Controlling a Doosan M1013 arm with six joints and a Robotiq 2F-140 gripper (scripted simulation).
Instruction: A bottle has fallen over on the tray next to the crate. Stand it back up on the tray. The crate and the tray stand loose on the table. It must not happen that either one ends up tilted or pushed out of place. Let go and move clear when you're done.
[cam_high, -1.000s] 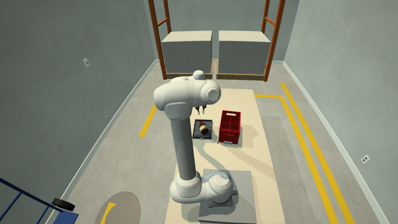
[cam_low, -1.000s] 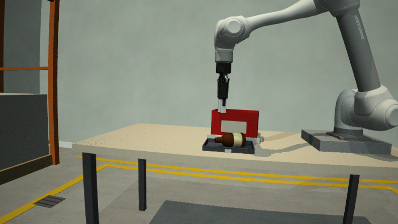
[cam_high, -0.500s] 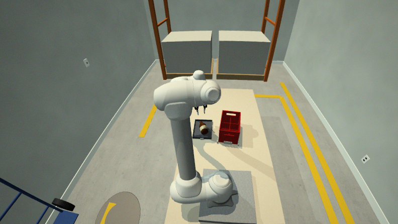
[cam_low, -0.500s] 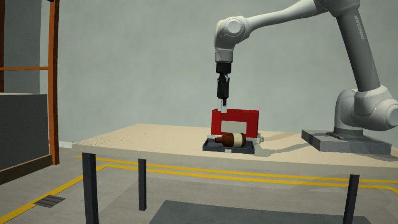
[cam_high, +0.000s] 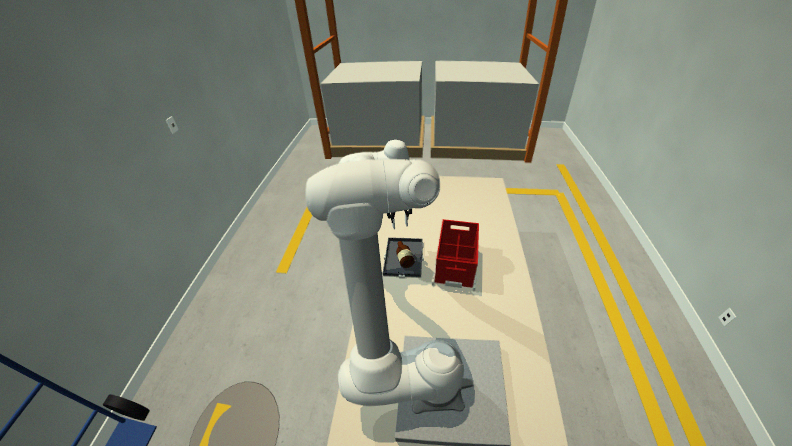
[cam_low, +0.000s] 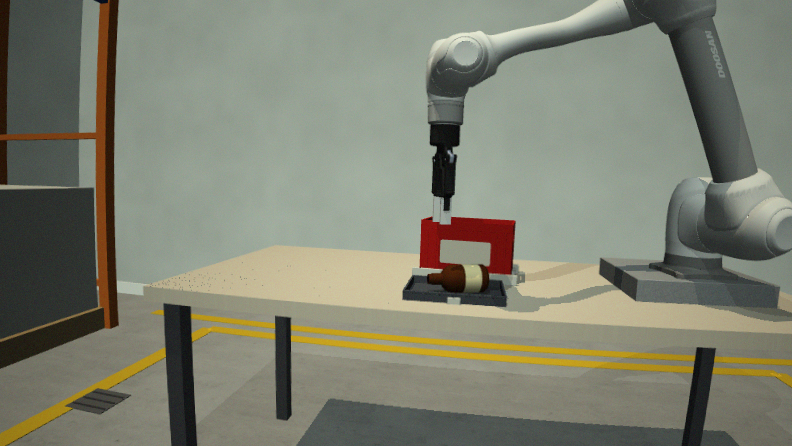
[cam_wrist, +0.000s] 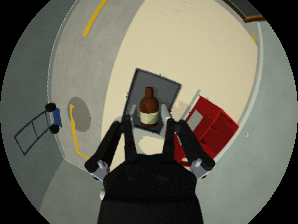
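Now: the bottle 17 cm below my hand, 5 cm behind it and 1 cm to the right of it. From my hand the other things lie so: tray: 20 cm below, 5 cm behind, 1 cm to the right; red crate: 28 cm to the right, 13 cm below, 10 cm behind.
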